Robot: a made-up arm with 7 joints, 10 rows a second.
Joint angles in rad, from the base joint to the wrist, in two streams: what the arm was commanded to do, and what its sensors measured. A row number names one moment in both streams.
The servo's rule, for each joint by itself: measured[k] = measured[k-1] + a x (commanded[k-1-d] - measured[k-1]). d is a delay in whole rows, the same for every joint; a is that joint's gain. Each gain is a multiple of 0.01, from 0.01 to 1. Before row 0 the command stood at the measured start. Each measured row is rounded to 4 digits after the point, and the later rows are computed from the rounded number. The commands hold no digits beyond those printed.
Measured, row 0: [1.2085 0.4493 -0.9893 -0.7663 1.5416 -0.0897 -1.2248]
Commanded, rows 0 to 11: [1.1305 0.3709 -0.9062 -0.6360 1.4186 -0.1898 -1.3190]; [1.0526 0.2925 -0.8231 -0.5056 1.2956 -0.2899 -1.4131]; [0.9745 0.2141 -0.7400 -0.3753 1.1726 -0.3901 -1.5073]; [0.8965 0.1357 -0.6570 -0.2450 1.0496 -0.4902 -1.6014]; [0.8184 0.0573 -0.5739 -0.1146 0.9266 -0.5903 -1.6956]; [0.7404 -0.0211 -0.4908 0.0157 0.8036 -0.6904 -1.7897]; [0.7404 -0.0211 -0.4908 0.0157 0.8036 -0.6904 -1.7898]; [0.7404 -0.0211 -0.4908 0.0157 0.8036 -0.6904 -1.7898]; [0.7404 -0.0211 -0.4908 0.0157 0.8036 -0.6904 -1.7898]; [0.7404 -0.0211 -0.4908 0.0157 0.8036 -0.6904 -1.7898]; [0.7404 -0.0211 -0.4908 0.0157 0.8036 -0.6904 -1.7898]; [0.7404 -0.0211 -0.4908 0.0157 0.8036 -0.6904 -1.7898]
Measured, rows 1 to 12: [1.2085 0.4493 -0.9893 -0.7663 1.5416 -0.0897 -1.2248]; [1.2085 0.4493 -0.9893 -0.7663 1.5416 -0.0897 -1.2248]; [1.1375 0.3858 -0.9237 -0.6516 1.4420 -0.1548 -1.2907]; [1.0602 0.3102 -0.8442 -0.5231 1.3234 -0.2426 -1.3764]; [0.9822 0.2324 -0.7619 -0.3930 1.2013 -0.3385 -1.4680]; [0.9042 0.1541 -0.6790 -0.2628 1.0784 -0.4371 -1.5614]; [0.8261 0.0757 -0.5960 -0.1324 0.9554 -0.5367 -1.6553]; [0.7481 -0.0027 -0.5129 -0.0021 0.8324 -0.6366 -1.7494]; [0.7411 -0.0176 -0.4954 0.0136 0.8091 -0.6716 -1.7777]; [0.7405 -0.0204 -0.4918 0.0154 0.8046 -0.6838 -1.7862]; [0.7404 -0.0210 -0.4910 0.0157 0.8038 -0.6881 -1.7887]; [0.7404 -0.0211 -0.4908 0.0157 0.8036 -0.6896 -1.7895]
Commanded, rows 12 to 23: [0.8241 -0.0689 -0.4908 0.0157 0.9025 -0.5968 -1.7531]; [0.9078 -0.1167 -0.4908 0.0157 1.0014 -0.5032 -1.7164]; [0.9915 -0.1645 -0.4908 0.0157 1.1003 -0.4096 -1.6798]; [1.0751 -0.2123 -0.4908 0.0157 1.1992 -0.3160 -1.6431]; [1.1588 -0.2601 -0.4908 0.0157 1.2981 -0.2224 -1.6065]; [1.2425 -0.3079 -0.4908 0.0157 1.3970 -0.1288 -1.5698]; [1.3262 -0.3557 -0.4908 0.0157 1.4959 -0.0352 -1.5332]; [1.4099 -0.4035 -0.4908 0.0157 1.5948 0.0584 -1.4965]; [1.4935 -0.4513 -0.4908 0.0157 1.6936 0.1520 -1.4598]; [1.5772 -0.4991 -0.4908 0.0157 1.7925 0.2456 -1.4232]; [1.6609 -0.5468 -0.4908 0.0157 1.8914 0.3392 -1.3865]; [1.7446 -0.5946 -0.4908 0.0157 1.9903 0.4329 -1.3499]
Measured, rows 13 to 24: [0.7404 -0.0211 -0.4908 0.0157 0.8036 -0.6901 -1.7897]; [0.7404 -0.0211 -0.4908 0.0157 0.8036 -0.6903 -1.7898]; [0.8166 -0.0598 -0.4908 0.0157 0.8837 -0.6295 -1.7641]; [0.8996 -0.1059 -0.4908 0.0157 0.9790 -0.5474 -1.7307]; [0.9832 -0.1534 -0.4908 0.0157 1.0773 -0.4578 -1.6951]; [1.0668 -0.2011 -0.4908 0.0157 1.1760 -0.3656 -1.6587]; [1.1505 -0.2489 -0.4908 0.0157 1.2749 -0.2725 -1.6222]; [1.2342 -0.2967 -0.4908 0.0157 1.3738 -0.1791 -1.5855]; [1.3179 -0.3445 -0.4908 0.0157 1.4727 -0.0856 -1.5489]; [1.4016 -0.3923 -0.4908 0.0157 1.5716 0.0080 -1.5122]; [1.4852 -0.4401 -0.4908 0.0157 1.6704 0.1016 -1.4755]; [1.5689 -0.4879 -0.4908 0.0157 1.7693 0.1952 -1.4389]
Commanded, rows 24 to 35: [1.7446 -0.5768 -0.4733 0.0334 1.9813 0.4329 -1.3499]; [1.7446 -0.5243 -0.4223 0.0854 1.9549 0.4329 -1.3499]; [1.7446 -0.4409 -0.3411 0.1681 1.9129 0.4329 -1.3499]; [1.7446 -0.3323 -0.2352 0.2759 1.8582 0.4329 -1.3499]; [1.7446 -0.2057 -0.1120 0.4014 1.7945 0.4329 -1.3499]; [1.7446 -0.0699 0.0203 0.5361 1.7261 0.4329 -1.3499]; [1.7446 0.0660 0.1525 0.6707 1.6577 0.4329 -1.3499]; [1.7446 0.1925 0.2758 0.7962 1.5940 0.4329 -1.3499]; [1.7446 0.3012 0.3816 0.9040 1.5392 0.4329 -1.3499]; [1.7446 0.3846 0.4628 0.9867 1.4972 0.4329 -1.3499]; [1.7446 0.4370 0.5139 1.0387 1.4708 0.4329 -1.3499]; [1.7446 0.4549 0.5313 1.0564 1.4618 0.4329 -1.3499]
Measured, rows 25 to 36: [1.6526 -0.5356 -0.4908 0.0157 1.8682 0.2888 -1.4022]; [1.7363 -0.5834 -0.4908 0.0157 1.9671 0.3825 -1.3656]; [1.7439 -0.5781 -0.4770 0.0313 1.9786 0.4153 -1.3546]; [1.7445 -0.5345 -0.4338 0.0789 1.9594 0.4267 -1.3513]; [1.7446 -0.4587 -0.3606 0.1574 1.9217 0.4307 -1.3503]; [1.7446 -0.3563 -0.2615 0.2617 1.8703 0.4321 -1.3500]; [1.7446 -0.2343 -0.1434 0.3846 1.8089 0.4326 -1.3499]; [1.7446 -0.1011 -0.0141 0.5179 1.7418 0.4328 -1.3499]; [1.7446 0.0343 0.1175 0.6524 1.6737 0.4329 -1.3499]; [1.7446 0.1624 0.2426 0.7789 1.6091 0.4329 -1.3499]; [1.7446 0.2748 0.3524 0.8890 1.5525 0.4329 -1.3499]; [1.7446 0.3637 0.4396 0.9750 1.5077 0.4329 -1.3499]
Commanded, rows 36 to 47: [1.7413 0.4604 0.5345 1.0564 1.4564 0.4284 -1.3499]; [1.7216 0.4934 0.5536 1.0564 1.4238 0.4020 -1.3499]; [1.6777 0.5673 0.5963 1.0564 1.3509 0.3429 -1.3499]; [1.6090 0.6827 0.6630 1.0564 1.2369 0.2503 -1.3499]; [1.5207 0.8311 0.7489 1.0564 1.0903 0.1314 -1.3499]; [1.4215 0.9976 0.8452 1.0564 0.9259 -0.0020 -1.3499]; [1.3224 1.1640 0.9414 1.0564 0.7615 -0.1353 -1.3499]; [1.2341 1.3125 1.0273 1.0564 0.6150 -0.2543 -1.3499]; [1.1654 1.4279 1.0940 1.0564 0.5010 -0.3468 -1.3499]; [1.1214 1.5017 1.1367 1.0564 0.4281 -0.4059 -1.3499]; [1.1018 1.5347 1.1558 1.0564 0.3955 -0.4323 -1.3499]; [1.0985 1.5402 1.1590 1.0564 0.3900 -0.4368 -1.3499]
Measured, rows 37 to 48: [1.7446 0.4231 0.4983 1.0311 1.4778 0.4329 -1.3499]; [1.7446 0.4489 0.5244 1.0534 1.4648 0.4329 -1.3499]; [1.7416 0.4582 0.5324 1.0560 1.4580 0.4300 -1.3499]; [1.7234 0.4867 0.5491 1.0564 1.4303 0.4118 -1.3499]; [1.6818 0.5520 0.5864 1.0564 1.3660 0.3670 -1.3499]; [1.6156 0.6579 0.6469 1.0564 1.2614 0.2911 -1.3499]; [1.5292 0.7982 0.7275 1.0564 1.1228 0.1873 -1.3499]; [1.4312 0.9597 0.8205 1.0564 0.9633 0.0643 -1.3499]; [1.3322 1.1252 0.9160 1.0564 0.7998 -0.0654 -1.3499]; [1.2429 1.2769 1.0039 1.0564 0.6501 -0.1882 -1.3499]; [1.1724 1.3992 1.0751 1.0564 0.5293 -0.2913 -1.3499]; [1.1260 1.4822 1.1238 1.0564 0.4473 -0.3658 -1.3499]
